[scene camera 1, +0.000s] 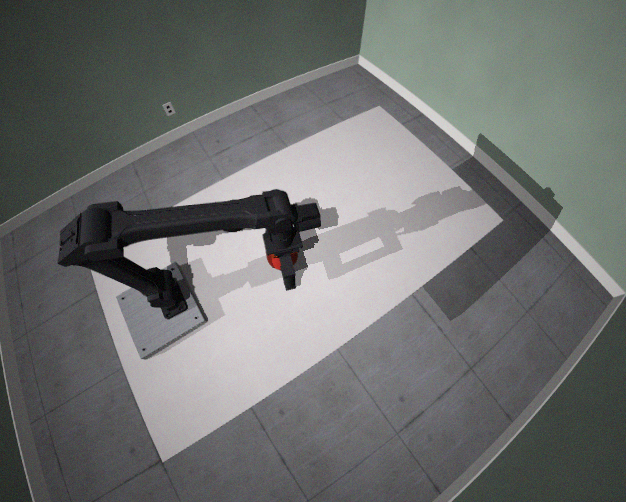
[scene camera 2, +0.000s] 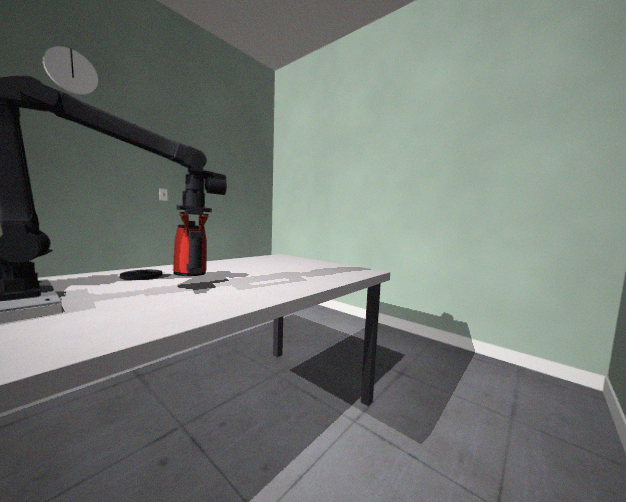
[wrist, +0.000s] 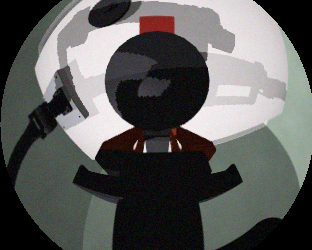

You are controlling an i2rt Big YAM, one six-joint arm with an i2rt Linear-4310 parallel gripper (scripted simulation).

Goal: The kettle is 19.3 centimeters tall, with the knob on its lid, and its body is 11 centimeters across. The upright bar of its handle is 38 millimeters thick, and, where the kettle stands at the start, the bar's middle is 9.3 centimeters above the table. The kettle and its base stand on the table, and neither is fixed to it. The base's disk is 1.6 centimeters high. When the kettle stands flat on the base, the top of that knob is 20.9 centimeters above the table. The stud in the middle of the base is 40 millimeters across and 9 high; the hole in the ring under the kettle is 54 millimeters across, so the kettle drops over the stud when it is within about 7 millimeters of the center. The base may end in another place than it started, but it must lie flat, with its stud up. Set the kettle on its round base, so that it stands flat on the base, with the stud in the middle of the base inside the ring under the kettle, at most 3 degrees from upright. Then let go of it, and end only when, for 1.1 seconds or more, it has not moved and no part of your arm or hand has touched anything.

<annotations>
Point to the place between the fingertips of the gripper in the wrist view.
157,124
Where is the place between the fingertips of the gripper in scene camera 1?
284,254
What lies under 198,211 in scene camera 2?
The gripper.
</annotations>
